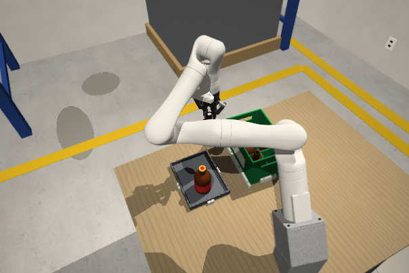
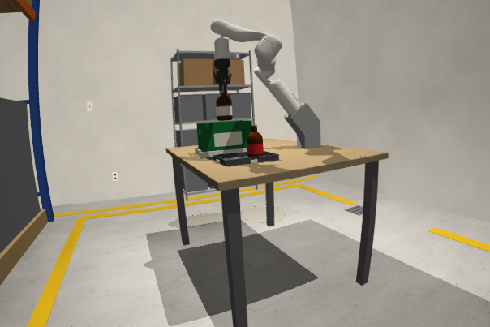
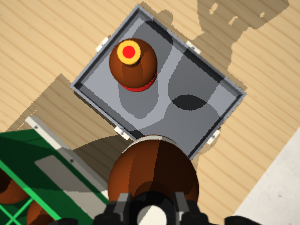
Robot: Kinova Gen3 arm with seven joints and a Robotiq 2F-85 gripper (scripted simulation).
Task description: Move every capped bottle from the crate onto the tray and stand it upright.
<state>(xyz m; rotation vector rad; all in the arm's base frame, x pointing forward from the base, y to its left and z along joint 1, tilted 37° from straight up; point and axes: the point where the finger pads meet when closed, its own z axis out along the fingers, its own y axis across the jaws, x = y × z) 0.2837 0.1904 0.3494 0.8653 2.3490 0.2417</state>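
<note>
My hand is 120 mm past the brown bottle, 70 mm to the right of it and 250 mm above it. Also, from my hand: green crate 30 mm behind, 210 mm to the right, 250 mm below; then grey tray 70 mm behind, 80 mm to the left, 320 mm below.
</note>
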